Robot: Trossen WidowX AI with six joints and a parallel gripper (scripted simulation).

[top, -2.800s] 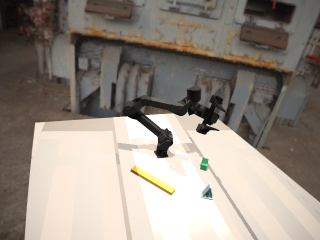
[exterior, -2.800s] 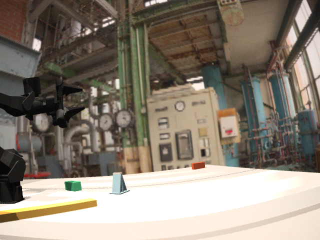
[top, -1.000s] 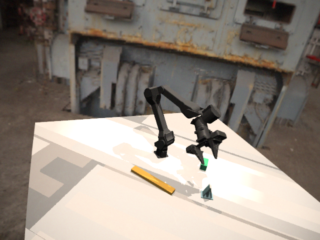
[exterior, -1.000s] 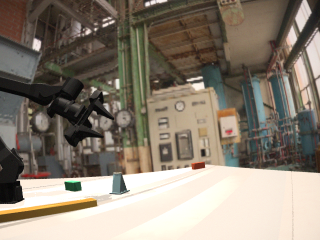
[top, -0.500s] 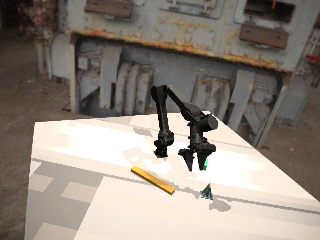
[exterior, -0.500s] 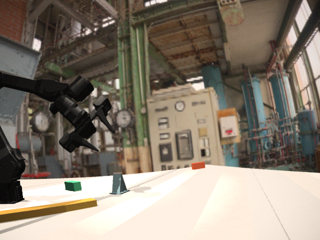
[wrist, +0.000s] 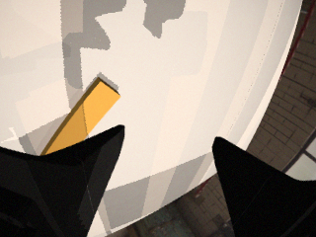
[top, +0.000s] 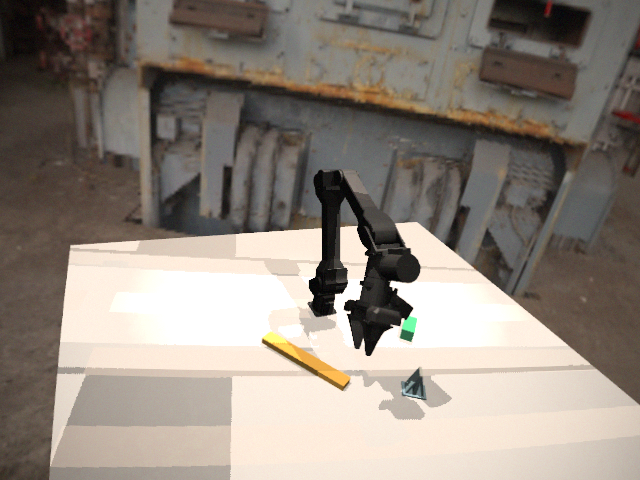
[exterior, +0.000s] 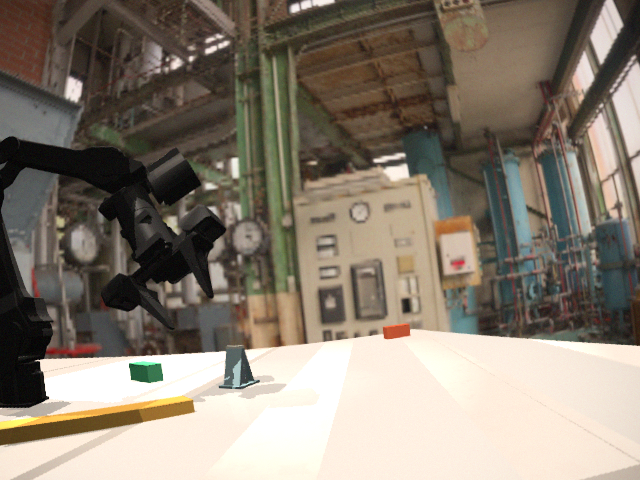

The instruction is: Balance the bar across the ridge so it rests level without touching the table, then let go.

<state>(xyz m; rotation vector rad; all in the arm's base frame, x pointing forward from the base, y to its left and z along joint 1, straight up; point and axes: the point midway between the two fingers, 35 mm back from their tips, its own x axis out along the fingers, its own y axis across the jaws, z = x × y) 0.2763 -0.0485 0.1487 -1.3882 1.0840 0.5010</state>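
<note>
The bar is 110 mm below my gripper tip, 110 mm behind it and 70 mm to the right of it. Round my gripper tip: green block 250 mm to the left, 140 mm behind, 100 mm below; then red block 560 mm to the left, 450 mm ahead, 100 mm below.
</note>
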